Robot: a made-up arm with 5 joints.
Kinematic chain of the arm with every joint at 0, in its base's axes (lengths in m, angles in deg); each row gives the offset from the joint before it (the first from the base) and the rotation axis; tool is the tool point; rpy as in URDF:
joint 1: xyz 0 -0.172 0.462 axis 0.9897 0.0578 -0.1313
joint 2: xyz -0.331 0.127 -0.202 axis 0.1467 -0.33 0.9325
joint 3: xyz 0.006 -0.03 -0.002 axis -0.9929 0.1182 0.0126
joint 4: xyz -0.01 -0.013 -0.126 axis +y
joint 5: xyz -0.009 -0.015 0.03 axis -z
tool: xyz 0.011 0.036 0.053 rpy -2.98 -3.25 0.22
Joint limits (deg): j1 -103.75..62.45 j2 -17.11..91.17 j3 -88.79..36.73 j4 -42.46..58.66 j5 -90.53..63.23
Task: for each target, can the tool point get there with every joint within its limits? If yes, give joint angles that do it. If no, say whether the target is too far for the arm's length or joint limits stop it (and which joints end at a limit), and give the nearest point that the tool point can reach.
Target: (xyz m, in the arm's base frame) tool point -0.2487 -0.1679 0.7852
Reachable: no: joint limits stop it (at a limit: joint 1, joint 3, joint 4) | nearest point -0.2916 0.1014 0.6086 | short by 0.325 m
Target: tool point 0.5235 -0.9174 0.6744
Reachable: no: too far | nearest point -0.1493 -0.5089 0.4639 | short by 0.815 m
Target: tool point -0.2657 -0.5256 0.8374
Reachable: no: joint limits stop it (at a limit: joint 1, joint 3, joint 4, joint 5) | nearest point -0.2777 -0.5128 0.5598 | short by 0.278 m
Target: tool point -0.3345 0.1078 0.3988
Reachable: yes | joints 43.61 49.02 -47.54 -20.35 3.79
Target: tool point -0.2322 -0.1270 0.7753
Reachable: no: joint limits stop it (at a limit: joint 1, joint 3, joint 4) | nearest point -0.2833 0.1031 0.6088 | short by 0.289 m
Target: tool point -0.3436 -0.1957 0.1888
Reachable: yes | joints -30.20 -8.62 -42.13 -10.22 -4.64
